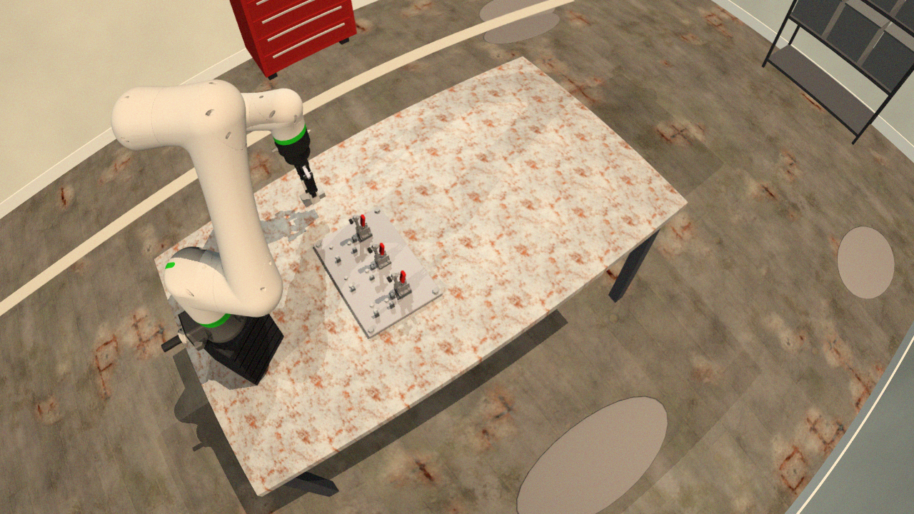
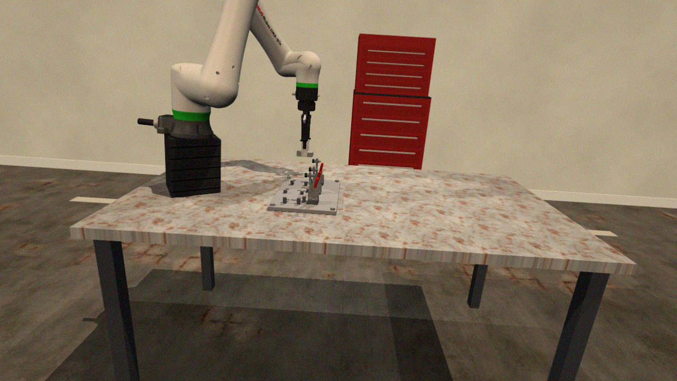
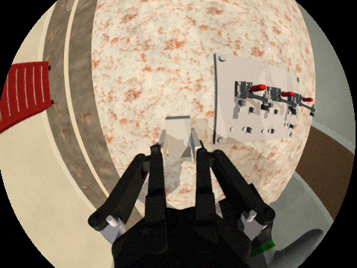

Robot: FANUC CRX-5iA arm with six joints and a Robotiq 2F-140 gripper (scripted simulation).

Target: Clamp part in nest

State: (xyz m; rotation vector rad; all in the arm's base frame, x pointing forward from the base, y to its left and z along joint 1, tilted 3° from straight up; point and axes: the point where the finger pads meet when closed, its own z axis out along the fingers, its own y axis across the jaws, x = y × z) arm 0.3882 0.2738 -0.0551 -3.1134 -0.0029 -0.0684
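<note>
My hand is 5 cm short of the plate, 27 cm to the left of it and 12 cm above it. The rest, counted from my hand: grey block: 3 cm below.
</note>
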